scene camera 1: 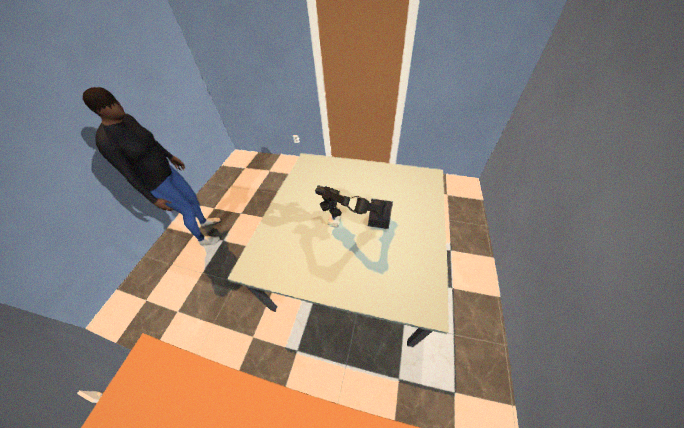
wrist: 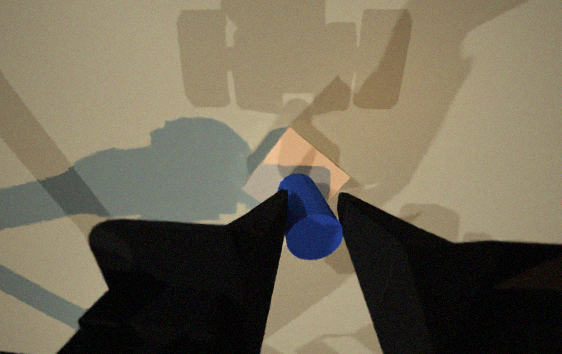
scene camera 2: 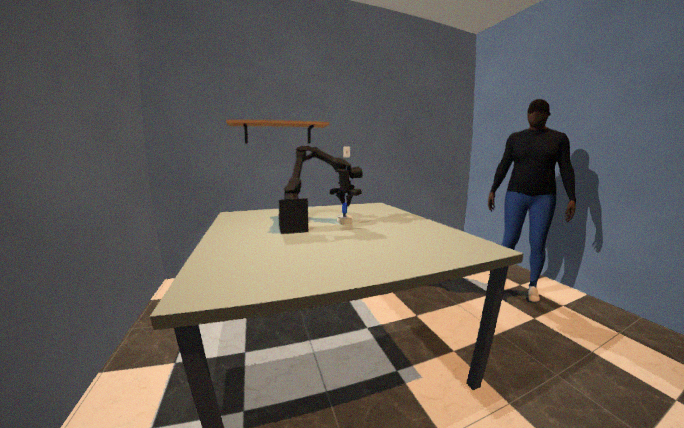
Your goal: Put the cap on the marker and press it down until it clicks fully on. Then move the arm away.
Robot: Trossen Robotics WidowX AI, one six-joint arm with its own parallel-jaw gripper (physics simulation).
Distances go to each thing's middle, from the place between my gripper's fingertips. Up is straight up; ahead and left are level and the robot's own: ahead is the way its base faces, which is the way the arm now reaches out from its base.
Scene:
Now: hand 10 mm past the blue cap (wrist: 313,232), 10 mm to the left of it and 10 mm above it. Round my hand: pale block (wrist: 291,154) 10 mm behind, 80 mm below.

